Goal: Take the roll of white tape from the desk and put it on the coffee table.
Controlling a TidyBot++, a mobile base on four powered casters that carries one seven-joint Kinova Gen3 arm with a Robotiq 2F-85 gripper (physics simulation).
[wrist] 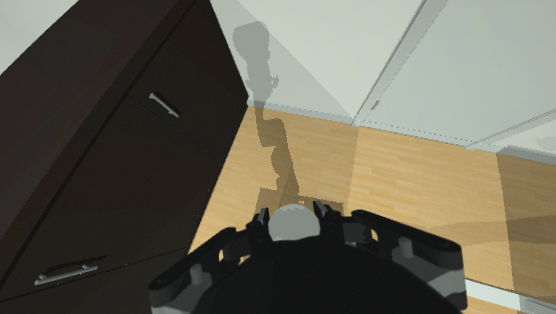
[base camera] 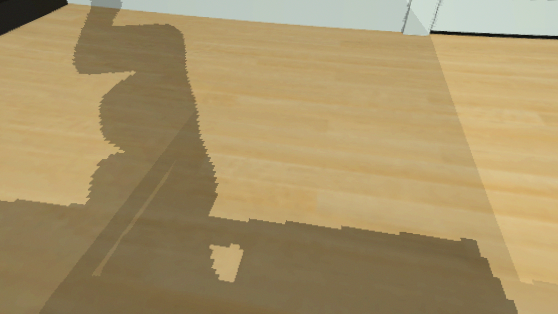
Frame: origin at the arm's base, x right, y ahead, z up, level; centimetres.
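Seen in the pictures: gripper, between the fingertips: (wrist: 291, 213).
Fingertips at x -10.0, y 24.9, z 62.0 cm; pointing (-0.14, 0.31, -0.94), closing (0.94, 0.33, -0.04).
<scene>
Offsets run from my fingertips to a thing's top centre. "spot": to the spot under its first point. Level surfaces: height alone.
The roll of white tape @(dx +0.6, dy -1.6, dz +2.0 cm) (wrist: 294, 223) shows as a pale round shape between the two fingertips in the wrist view. Its lower part is hidden behind the black gripper body. My gripper (wrist: 291, 213) is shut on it and holds it up above the floor. Neither the roll nor the gripper shows in the base camera view. The desk and the coffee table do not show in either view.
A tall dark cabinet (wrist: 165, 150) with metal handles stands at the left in the wrist view; a dark corner @(spot: dx -61.4, dy +70.3, dz -99.4 cm) (base camera: 25, 12) shows at top left in the base view. A pale wall (wrist: 305, 55) (base camera: 250, 10) rises behind the wood floor @(dz -101.7 cm) (base camera: 325, 125), which carries the robot's shadow.
</scene>
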